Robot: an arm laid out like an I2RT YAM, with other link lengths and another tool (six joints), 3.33 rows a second.
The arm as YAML. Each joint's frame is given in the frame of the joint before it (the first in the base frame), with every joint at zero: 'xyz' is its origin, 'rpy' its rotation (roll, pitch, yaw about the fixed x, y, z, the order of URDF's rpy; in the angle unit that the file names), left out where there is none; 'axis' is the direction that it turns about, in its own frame. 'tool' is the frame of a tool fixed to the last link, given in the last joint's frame.
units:
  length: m
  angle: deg
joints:
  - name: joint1
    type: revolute
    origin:
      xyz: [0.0, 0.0, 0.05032]
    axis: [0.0, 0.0, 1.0]
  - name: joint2
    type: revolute
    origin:
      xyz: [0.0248, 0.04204, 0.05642]
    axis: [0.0, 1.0, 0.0]
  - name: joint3
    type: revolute
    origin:
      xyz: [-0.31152, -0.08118, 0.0]
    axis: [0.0, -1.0, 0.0]
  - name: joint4
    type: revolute
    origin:
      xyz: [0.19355, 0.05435, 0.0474]
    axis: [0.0, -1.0, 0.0]
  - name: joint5
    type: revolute
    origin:
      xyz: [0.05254, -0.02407, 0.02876]
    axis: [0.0, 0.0, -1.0]
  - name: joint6
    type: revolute
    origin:
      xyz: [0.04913, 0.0, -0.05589]
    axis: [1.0, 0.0, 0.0]
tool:
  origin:
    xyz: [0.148, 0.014, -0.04]
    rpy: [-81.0, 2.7, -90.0]
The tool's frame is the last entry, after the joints.
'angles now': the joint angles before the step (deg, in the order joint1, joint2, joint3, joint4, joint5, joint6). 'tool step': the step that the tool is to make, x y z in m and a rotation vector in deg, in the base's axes. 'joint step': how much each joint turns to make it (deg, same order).
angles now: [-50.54, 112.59, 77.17, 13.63, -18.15, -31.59]
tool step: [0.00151, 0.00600, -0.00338, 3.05, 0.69, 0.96]
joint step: [-0.07, 0.51, 2.26, -4.24, -1.49, 0.94]
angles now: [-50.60, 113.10, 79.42, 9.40, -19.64, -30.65]
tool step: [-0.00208, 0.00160, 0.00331, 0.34, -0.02, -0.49]
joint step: [0.04, -0.66, 0.07, -0.84, 0.39, 0.46]
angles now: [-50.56, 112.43, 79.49, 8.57, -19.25, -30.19]
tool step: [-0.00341, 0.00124, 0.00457, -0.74, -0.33, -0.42]
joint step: [-0.04, -1.12, -1.16, 0.80, 0.43, -0.05]
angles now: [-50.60, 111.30, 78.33, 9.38, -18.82, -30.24]
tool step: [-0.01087, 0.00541, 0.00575, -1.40, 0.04, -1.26]
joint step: [0.05, -2.81, -3.45, 1.60, 1.57, -0.35]
